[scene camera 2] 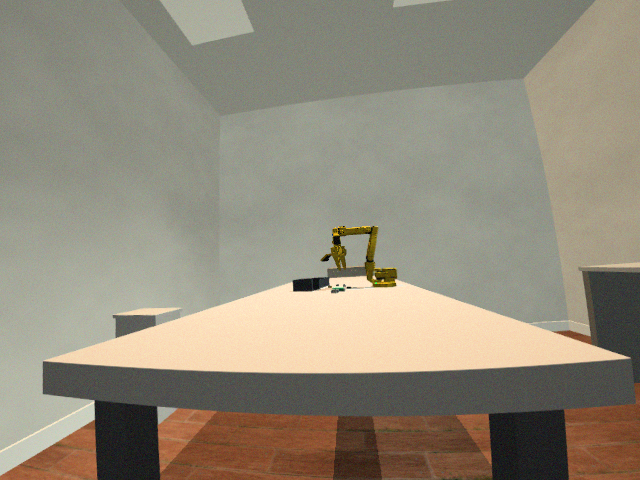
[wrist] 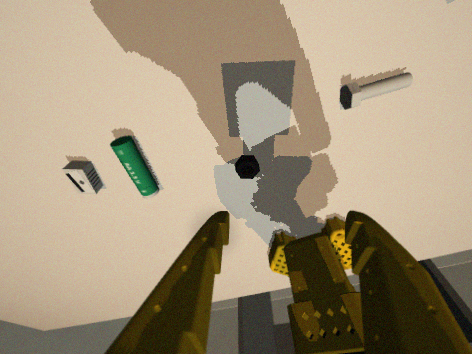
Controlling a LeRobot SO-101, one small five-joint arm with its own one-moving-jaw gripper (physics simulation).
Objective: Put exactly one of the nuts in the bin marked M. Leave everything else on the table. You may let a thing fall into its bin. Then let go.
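Frame: origin at the arm's base, x down, y back, z left, level; metres.
Seen in the pictures: hand at its tool point: (scene camera 2: 340,269) (wrist: 228,223); arm's base at its link origin: (scene camera 2: 379,286) (wrist: 309,237).
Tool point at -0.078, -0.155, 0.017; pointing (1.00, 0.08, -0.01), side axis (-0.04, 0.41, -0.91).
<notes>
Pixels of each thing's top centre, then the offset from my tool point to it, as dx, dy, dz.
- small black hexagonal piece at its top centre: (wrist: 247,170) +0.070, +0.031, +0.003
- dark bin at its top centre: (scene camera 2: 312,277) +0.032, -0.130, -0.092
- green battery at its top centre: (wrist: 134,176) +0.064, -0.006, +0.077
- grey sharpener at its top centre: (wrist: 79,182) +0.067, -0.019, +0.122
- bolt at its top centre: (wrist: 384,92) +0.065, +0.014, -0.087
My gripper (scene camera 2: 341,267) (wrist: 287,220) is open, with a wide V-shaped gap between its jaws and nothing held. It hangs above the table. A small black hexagonal piece (wrist: 247,166) lies on the table beyond the tips in the wrist view, nearer the left jaw's side of the gap; whether it has a hole cannot be made out. No nut can be told for certain in either view. A dark bin (scene camera 2: 305,284) stands on the table to the left of the arm in the scene view; no letter can be read on it.
In the wrist view, a green battery (wrist: 135,167) and a grey sharpener (wrist: 82,177) lie at the left, and a bolt (wrist: 382,87) lies at the upper right. The yellow arm base (scene camera 2: 384,277) stands right of the gripper in the scene view. Brown and grey shadows cross the table.
</notes>
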